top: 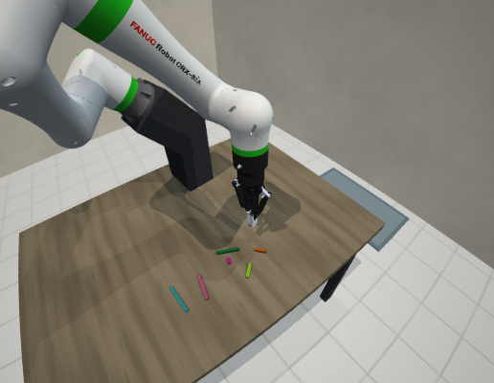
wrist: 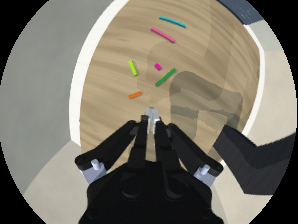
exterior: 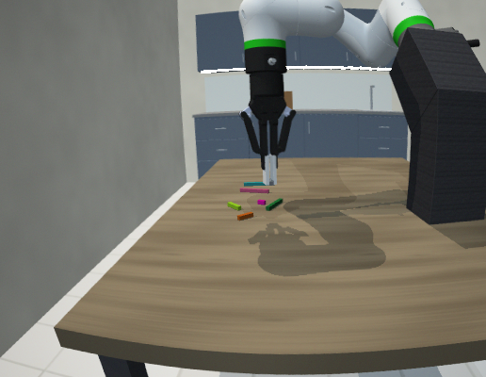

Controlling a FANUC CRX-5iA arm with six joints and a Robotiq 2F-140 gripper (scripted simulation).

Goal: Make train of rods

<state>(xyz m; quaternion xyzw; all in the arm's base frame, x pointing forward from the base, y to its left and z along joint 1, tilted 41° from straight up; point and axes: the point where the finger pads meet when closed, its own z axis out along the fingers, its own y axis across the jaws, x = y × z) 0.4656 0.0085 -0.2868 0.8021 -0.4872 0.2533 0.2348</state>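
Right now the magenta rod is 40 mm ahead of my hand, 120 mm to the right of it and 110 mm below it. The rest, counted from my hand: green rod: 100 mm to the right, 110 mm below; orange rod: 60 mm ahead, 110 mm below; grey rod: 30 mm below.
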